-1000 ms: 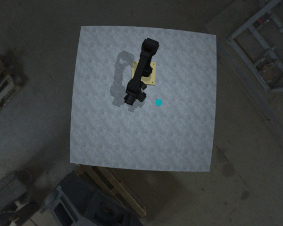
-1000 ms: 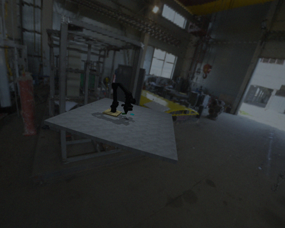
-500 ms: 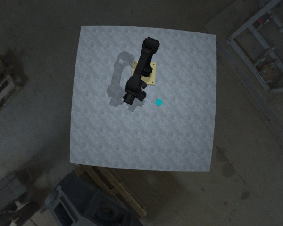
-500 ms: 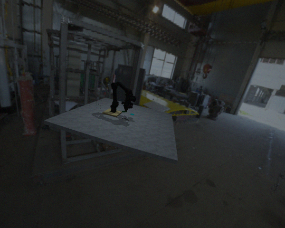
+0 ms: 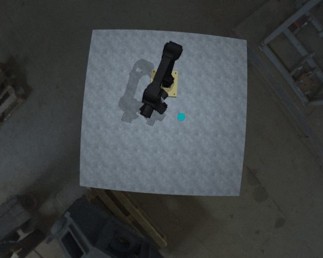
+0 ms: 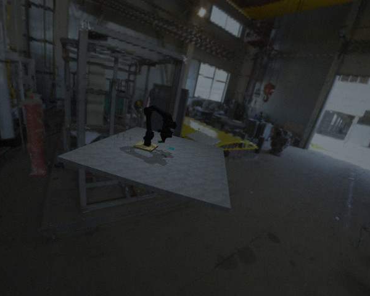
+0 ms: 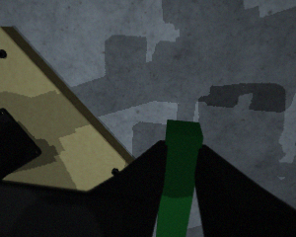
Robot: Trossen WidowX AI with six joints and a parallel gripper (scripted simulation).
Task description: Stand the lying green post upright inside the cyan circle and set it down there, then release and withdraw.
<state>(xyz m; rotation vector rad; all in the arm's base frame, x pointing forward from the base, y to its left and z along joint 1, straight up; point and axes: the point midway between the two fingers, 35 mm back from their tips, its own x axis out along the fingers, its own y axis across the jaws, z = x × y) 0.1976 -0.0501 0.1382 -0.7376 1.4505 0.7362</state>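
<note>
Right now the cyan circle is 3 cm ahead of my gripper tip, 20 cm to the left of it and 12 cm below it. Round my gripper tip: green post: 1 cm behind, 2 cm to the right.
</note>
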